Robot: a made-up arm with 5 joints. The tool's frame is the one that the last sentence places.
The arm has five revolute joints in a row. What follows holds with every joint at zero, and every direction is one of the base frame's.
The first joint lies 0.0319 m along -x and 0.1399 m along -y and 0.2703 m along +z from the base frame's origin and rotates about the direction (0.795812, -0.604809, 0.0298).
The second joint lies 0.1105 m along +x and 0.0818 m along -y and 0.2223 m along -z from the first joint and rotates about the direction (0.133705, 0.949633, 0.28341).
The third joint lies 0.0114 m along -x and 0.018 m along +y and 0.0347 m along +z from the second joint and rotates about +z.
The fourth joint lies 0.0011 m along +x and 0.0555 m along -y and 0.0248 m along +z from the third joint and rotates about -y.
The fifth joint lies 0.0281 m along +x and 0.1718 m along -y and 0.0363 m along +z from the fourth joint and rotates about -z.
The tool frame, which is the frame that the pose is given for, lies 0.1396 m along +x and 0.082 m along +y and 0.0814 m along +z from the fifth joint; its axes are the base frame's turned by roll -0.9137, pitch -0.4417 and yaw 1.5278 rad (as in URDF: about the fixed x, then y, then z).
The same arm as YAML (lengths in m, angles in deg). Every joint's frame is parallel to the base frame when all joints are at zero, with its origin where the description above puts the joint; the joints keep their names.
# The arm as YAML. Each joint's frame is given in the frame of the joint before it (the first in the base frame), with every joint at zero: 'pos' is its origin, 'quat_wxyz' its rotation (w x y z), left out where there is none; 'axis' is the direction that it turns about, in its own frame. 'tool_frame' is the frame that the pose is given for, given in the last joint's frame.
length_unit: m
angle_unit: deg
joints:
  - joint: joint 1
    pos: [-0.0319, -0.1399, 0.2703]
    axis: [0.795812, -0.604809, 0.0298]
  - joint: joint 2
    pos: [0.1105, -0.0818, -0.2223]
    axis: [0.133705, 0.949633, 0.28341]
  - joint: joint 3
    pos: [-0.0114, 0.018, 0.0347]
    axis: [0.0, 0.0, 1.0]
  - joint: joint 4
    pos: [0.0011, -0.0555, 0.0248]
    axis: [0.0, -1.0, 0.0]
  - joint: joint 5
    pos: [0.0281, -0.1718, 0.0363]
    axis: [0.0, 0.0, -1.0]
tool_frame:
  pos: [0.1396, 0.082, 0.0814]
  quat_wxyz: [0.699189, -0.174825, -0.439702, 0.535942]

